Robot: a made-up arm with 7 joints. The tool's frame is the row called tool.
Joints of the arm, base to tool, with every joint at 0 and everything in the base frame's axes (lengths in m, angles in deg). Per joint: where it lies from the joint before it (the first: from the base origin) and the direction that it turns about. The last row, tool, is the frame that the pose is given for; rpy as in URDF.
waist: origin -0.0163 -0.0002 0.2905 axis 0 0 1
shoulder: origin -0.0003 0.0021 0.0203 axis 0 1 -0.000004
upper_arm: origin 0.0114 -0.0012 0.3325 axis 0 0 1
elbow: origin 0.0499 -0.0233 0.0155 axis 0 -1 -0.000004
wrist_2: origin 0.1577 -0.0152 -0.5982 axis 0 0.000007 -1
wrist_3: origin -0.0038 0.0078 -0.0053 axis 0 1 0.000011
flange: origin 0.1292 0.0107 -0.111 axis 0 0.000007 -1
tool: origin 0.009 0.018 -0.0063 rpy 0 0 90
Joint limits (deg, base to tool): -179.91..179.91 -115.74..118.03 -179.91..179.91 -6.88..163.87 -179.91..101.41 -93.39..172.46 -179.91..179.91
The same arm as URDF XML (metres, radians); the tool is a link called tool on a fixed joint. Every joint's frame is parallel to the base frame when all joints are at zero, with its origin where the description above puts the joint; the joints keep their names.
<robot name="arm">
<joint name="tool_fixed" type="fixed"><parent link="link7"/><child link="tool"/><origin xyz="0.0090 0.0180 -0.0063" rpy="0.0000 0.0000 1.5708"/></joint>
<joint name="flange" type="revolute"><parent link="link6"/><child link="link7"/><origin xyz="0.1292 0.0107 -0.1110"/><axis xyz="0 0 -1"/><limit lower="-3.1400" upper="3.1400"/></joint>
<joint name="wrist_3" type="revolute"><parent link="link5"/><child link="link6"/><origin xyz="-0.0038 0.0078 -0.0053"/><axis xyz="0 1 0"/><limit lower="-1.6300" upper="3.0100"/></joint>
<joint name="wrist_2" type="revolute"><parent link="link4"/><child link="link5"/><origin xyz="0.1577 -0.0152 -0.5982"/><axis xyz="0 0 -1"/><limit lower="-3.1400" upper="1.7699"/></joint>
<joint name="elbow" type="revolute"><parent link="link3"/><child link="link4"/><origin xyz="0.0499 -0.0233 0.0155"/><axis xyz="0 -1 0"/><limit lower="-0.1201" upper="2.8601"/></joint>
<joint name="upper_arm" type="revolute"><parent link="link2"/><child link="link3"/><origin xyz="0.0114 -0.0012 0.3325"/><axis xyz="0 0 1"/><limit lower="-3.1400" upper="3.1400"/></joint>
<joint name="shoulder" type="revolute"><parent link="link1"/><child link="link2"/><origin xyz="-0.0003 0.0021 0.0203"/><axis xyz="0 1 0"/><limit lower="-2.0200" upper="2.0600"/></joint>
<joint name="waist" type="revolute"><parent link="base_link"/><child link="link1"/><origin xyz="-0.0163 -0.0002 0.2905"/><axis xyz="0 0 1"/><limit lower="-3.1400" upper="3.1400"/></joint>
<link name="base_link"/>
<link name="link1"/>
<link name="link2"/>
<link name="link3"/>
<link name="link4"/>
<link name="link5"/>
<link name="link6"/>
<link name="link7"/>
<link name="tool"/>
</robot>

